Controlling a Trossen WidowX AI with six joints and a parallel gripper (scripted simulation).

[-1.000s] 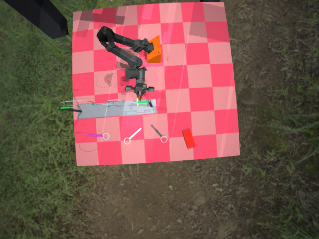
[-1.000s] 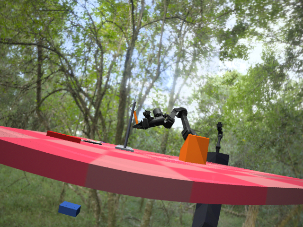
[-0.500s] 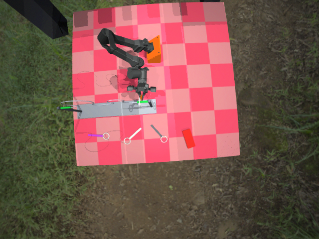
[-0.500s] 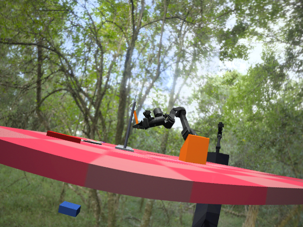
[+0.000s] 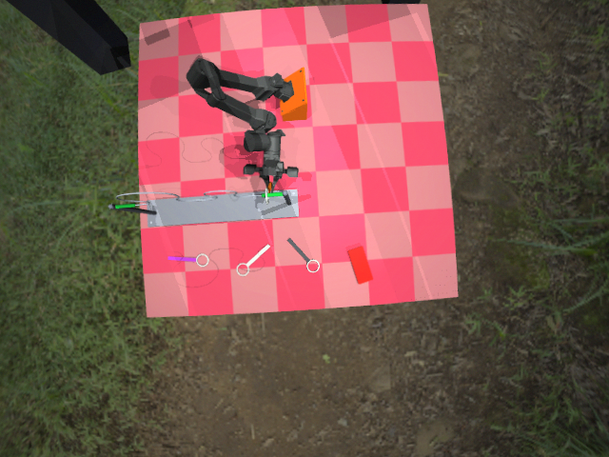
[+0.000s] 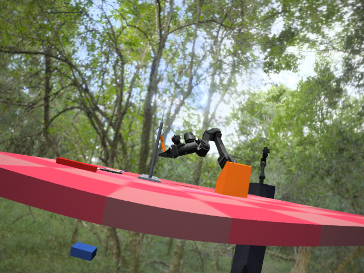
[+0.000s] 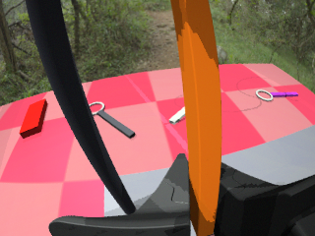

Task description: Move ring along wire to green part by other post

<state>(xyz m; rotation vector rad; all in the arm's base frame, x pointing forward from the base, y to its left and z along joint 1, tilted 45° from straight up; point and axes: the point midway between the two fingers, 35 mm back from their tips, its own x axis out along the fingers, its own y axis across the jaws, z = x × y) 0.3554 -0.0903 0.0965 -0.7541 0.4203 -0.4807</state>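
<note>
The ring with orange handle lies 9 cm above my gripper tip. Round my gripper tip: blue block 29 cm ahead, 11 cm to the right, 61 cm below; red block 33 cm ahead, 28 cm to the left, 13 cm below.
</note>
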